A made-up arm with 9 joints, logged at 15 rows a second.
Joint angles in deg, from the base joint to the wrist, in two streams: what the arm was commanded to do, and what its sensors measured. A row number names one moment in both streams.
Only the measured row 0 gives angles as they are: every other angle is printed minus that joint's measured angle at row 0.
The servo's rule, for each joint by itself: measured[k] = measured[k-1] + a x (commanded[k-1-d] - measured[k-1]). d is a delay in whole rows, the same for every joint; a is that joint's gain. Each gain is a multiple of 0.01, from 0.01 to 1. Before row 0 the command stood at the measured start. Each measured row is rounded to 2 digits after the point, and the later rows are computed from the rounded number. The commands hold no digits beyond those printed.
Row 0, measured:
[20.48 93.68 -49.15 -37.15 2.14 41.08 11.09 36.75 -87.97]
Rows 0 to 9, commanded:
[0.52 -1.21 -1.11 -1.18 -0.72 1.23 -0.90 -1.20 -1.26]
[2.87 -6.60 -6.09 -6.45 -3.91 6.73 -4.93 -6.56 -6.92]
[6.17 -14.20 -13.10 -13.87 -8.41 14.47 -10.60 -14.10 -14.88]
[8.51 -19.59 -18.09 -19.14 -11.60 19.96 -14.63 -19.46 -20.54]
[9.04 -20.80 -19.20 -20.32 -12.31 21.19 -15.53 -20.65 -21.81]
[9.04 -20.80 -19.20 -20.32 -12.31 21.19 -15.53 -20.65 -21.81]
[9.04 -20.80 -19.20 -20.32 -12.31 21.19 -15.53 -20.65 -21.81]
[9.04 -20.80 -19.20 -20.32 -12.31 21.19 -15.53 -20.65 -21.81]
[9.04 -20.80 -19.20 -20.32 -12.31 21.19 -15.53 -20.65 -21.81]
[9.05 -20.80 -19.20 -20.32 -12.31 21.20 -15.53 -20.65 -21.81]
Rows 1 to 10, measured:
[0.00 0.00 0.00 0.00 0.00 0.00 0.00 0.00 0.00]
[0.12 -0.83 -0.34 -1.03 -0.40 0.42 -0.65 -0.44 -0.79]
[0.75 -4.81 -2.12 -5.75 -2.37 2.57 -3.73 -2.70 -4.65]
[2.00 -11.29 -5.52 -12.81 -5.75 6.62 -8.68 -6.92 -11.09]
[3.50 -17.02 -9.42 -18.32 -9.03 11.16 -12.96 -11.56 -17.04]
[4.77 -19.63 -12.45 -20.06 -10.87 14.57 -14.81 -14.92 -20.05]
[5.75 -20.44 -14.54 -20.29 -11.68 16.82 -15.33 -17.04 -21.16]
[6.51 -20.69 -15.98 -20.32 -12.03 18.31 -15.47 -18.38 -21.57]
[7.09 -20.77 -16.98 -20.32 -12.19 19.29 -15.51 -19.22 -21.72]
[7.54 -20.79 -17.67 -20.32 -12.26 19.94 -15.52 -19.75 -21.78]
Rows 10 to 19, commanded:
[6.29 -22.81 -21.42 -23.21 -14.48 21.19 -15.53 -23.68 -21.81]
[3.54 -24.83 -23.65 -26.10 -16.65 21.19 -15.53 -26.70 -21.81]
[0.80 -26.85 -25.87 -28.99 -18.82 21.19 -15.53 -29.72 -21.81]
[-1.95 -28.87 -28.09 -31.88 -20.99 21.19 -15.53 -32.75 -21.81]
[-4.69 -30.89 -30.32 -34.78 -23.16 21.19 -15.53 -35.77 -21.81]
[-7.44 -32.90 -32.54 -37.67 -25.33 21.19 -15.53 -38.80 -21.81]
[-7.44 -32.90 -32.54 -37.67 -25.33 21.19 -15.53 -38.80 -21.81]
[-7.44 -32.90 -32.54 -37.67 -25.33 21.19 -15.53 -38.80 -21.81]
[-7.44 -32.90 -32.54 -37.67 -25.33 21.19 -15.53 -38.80 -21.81]
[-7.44 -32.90 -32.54 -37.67 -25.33 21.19 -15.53 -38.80 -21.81]
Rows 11 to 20, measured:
[7.89 -20.80 -18.14 -20.32 -12.29 20.37 -15.53 -20.08 -21.80]
[7.52 -22.19 -19.16 -22.83 -13.52 20.65 -15.53 -21.41 -21.81]
[6.60 -24.01 -20.55 -25.67 -15.27 20.83 -15.53 -23.37 -21.81]
[5.27 -25.97 -22.20 -28.56 -17.26 20.95 -15.53 -25.72 -21.81]
[3.61 -27.97 -24.03 -31.45 -19.35 21.03 -15.53 -28.32 -21.81]
[1.70 -29.98 -25.98 -34.35 -21.48 21.08 -15.53 -31.08 -21.81]
[-0.40 -31.99 -28.01 -37.24 -23.64 21.12 -15.53 -33.94 -21.81]
[-2.02 -32.62 -29.41 -37.61 -24.59 21.14 -15.53 -35.74 -21.81]
[-3.27 -32.81 -30.38 -37.66 -25.00 21.16 -15.53 -36.87 -21.81]
[-4.23 -32.87 -31.05 -37.67 -25.18 21.17 -15.53 -37.58 -21.81]

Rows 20 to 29, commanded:
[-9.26 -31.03 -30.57 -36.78 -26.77 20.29 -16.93 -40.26 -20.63]
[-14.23 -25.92 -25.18 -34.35 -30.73 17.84 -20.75 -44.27 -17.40]
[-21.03 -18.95 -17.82 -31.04 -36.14 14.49 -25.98 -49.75 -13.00]
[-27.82 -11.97 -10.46 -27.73 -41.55 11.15 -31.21 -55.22 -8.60]
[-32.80 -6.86 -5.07 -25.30 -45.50 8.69 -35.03 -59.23 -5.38]
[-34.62 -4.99 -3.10 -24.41 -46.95 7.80 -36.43 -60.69 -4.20]
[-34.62 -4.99 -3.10 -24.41 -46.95 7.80 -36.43 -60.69 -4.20]
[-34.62 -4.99 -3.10 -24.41 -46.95 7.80 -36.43 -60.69 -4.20]
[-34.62 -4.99 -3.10 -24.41 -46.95 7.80 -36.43 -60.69 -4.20]
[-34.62 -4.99 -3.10 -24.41 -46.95 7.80 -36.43 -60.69 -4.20]
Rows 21 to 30, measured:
[-4.97 -32.89 -31.51 -37.67 -25.26 21.18 -15.53 -38.03 -21.81]
[-5.96 -31.61 -31.22 -36.90 -26.11 20.88 -16.54 -38.86 -21.07]
[-7.86 -27.68 -29.35 -34.68 -28.70 19.85 -19.57 -40.86 -18.76]
[-10.89 -21.66 -25.78 -31.51 -32.87 18.03 -24.19 -44.15 -15.13]
[-14.78 -14.97 -21.03 -28.22 -37.73 15.69 -29.24 -48.25 -11.02]
[-18.92 -9.37 -16.08 -25.68 -42.08 13.31 -33.41 -52.31 -7.47]
[-22.53 -6.35 -12.06 -24.58 -44.81 11.44 -35.58 -55.41 -5.41]
[-25.31 -5.41 -9.28 -24.43 -46.01 10.20 -36.19 -57.36 -4.65]
[-27.45 -5.12 -7.36 -24.41 -46.54 9.38 -36.36 -58.59 -4.37]
[-29.10 -5.03 -6.04 -24.41 -46.77 8.84 -36.41 -59.37 -4.26]

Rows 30 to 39, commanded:
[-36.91 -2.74 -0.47 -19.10 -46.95 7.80 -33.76 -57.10 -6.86]
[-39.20 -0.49 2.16 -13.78 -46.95 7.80 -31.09 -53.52 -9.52]
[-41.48 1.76 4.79 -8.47 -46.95 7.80 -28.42 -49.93 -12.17]
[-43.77 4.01 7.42 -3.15 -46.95 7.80 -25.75 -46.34 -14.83]
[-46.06 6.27 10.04 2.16 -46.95 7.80 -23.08 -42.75 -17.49]
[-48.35 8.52 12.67 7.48 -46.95 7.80 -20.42 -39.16 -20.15]
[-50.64 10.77 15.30 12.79 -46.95 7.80 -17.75 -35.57 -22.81]
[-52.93 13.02 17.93 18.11 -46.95 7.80 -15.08 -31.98 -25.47]
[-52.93 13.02 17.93 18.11 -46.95 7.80 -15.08 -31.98 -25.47]
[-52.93 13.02 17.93 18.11 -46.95 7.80 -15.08 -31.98 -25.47]
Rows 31 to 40, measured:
[-30.37 -5.00 -5.13 -24.41 -46.87 8.49 -36.42 -59.86 -4.22]
[-31.87 -3.44 -3.69 -19.79 -46.91 8.26 -34.50 -58.84 -5.88]
[-33.56 -1.40 -1.88 -14.56 -46.93 8.10 -32.04 -56.87 -8.17]
[-35.38 0.78 0.19 -9.26 -46.94 8.00 -29.43 -54.30 -10.69]
[-37.31 3.01 2.43 -3.94 -46.95 7.93 -26.78 -51.35 -13.30]
[-39.32 5.26 4.79 1.37 -46.95 7.89 -24.12 -48.17 -15.94]
[-41.40 7.51 7.23 6.69 -46.95 7.86 -21.46 -44.84 -18.59]
[-43.53 9.76 9.73 12.00 -46.95 7.84 -18.79 -41.41 -21.25]
[-45.69 12.01 12.27 17.32 -46.95 7.83 -16.12 -37.92 -23.91]
[-47.36 12.71 14.02 18.01 -46.95 7.82 -15.37 -35.72 -24.89]

